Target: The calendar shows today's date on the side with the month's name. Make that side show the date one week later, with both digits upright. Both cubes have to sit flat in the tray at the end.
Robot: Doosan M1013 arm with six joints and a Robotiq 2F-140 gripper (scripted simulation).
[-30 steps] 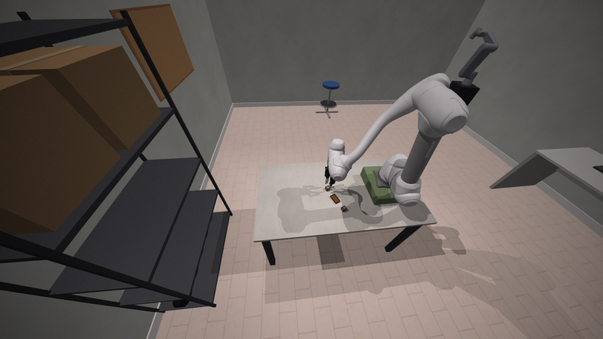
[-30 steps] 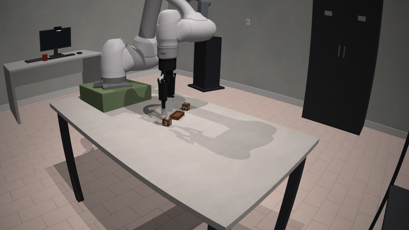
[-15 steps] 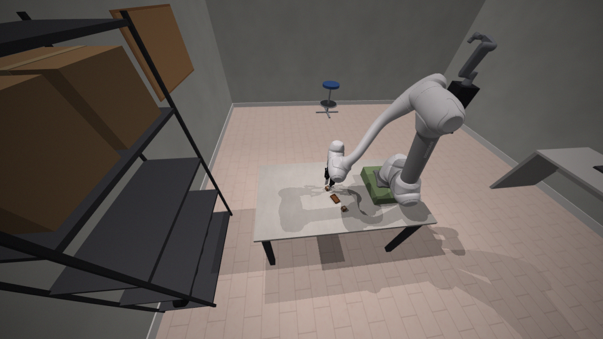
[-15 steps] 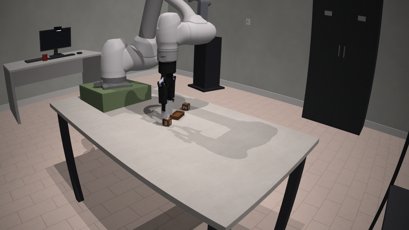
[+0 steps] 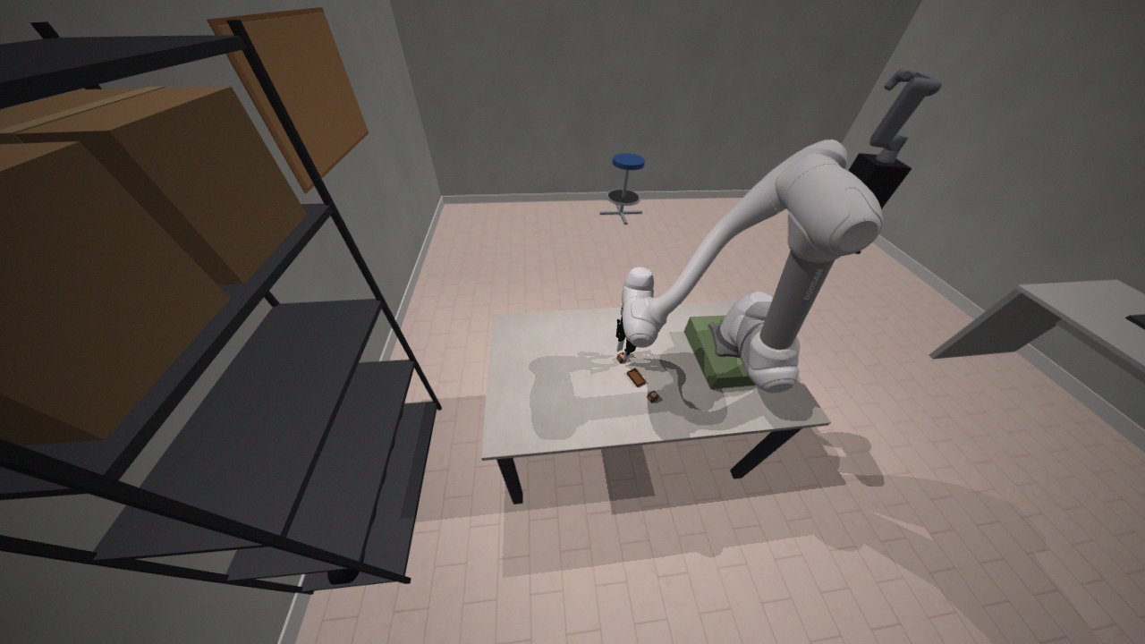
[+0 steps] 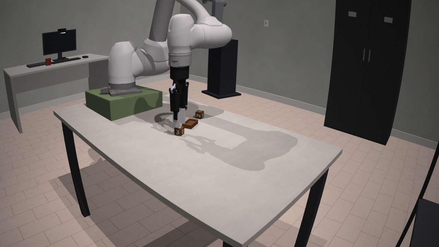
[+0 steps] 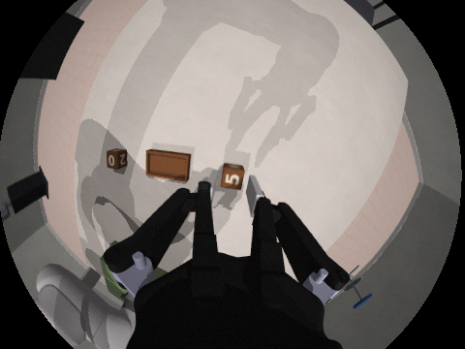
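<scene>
Right now my hand is 60 mm above the brown cube. Also, from my hand: brown tray: 90 mm to the left, 60 mm below, 60 mm behind.
</scene>
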